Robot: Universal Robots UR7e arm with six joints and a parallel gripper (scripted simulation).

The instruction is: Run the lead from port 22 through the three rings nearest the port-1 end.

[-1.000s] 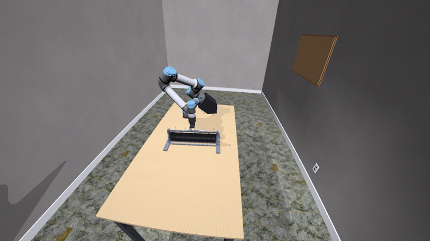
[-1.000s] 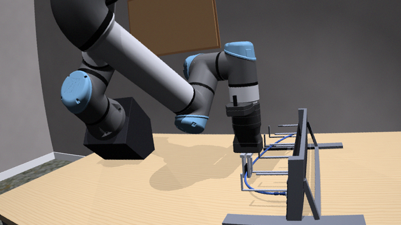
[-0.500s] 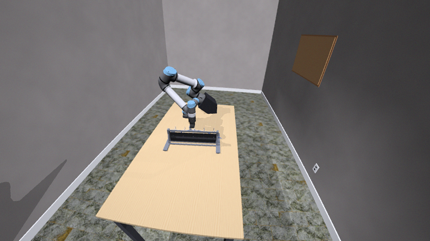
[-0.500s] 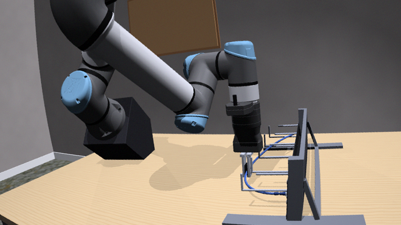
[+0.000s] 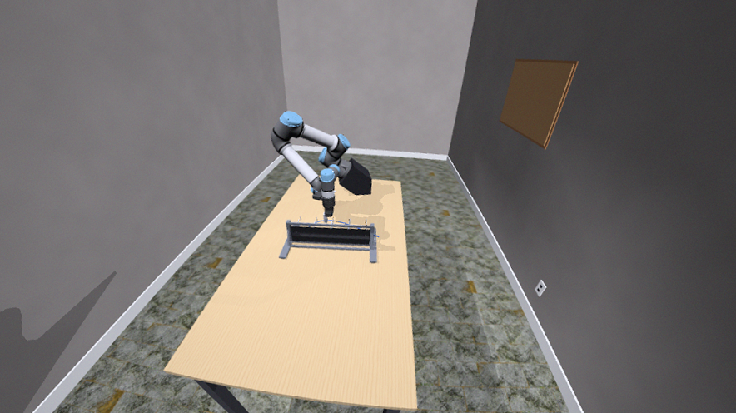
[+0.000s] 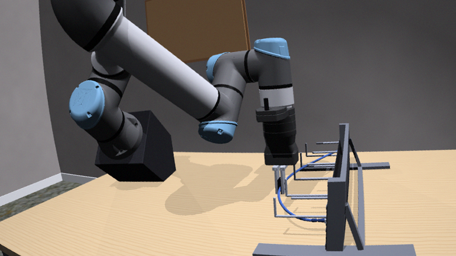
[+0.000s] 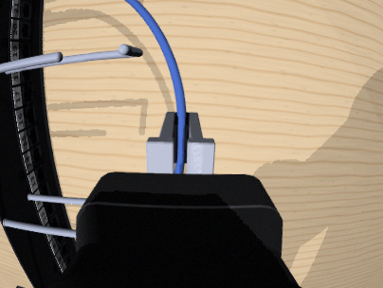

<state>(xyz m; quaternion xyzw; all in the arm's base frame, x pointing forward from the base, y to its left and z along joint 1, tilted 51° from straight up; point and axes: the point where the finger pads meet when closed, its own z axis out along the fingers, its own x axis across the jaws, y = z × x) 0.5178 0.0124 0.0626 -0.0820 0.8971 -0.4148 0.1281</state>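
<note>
Right now the grey rack is 140 mm ahead of my hand, 60 mm to the left of it and 10 mm above it.
</note>
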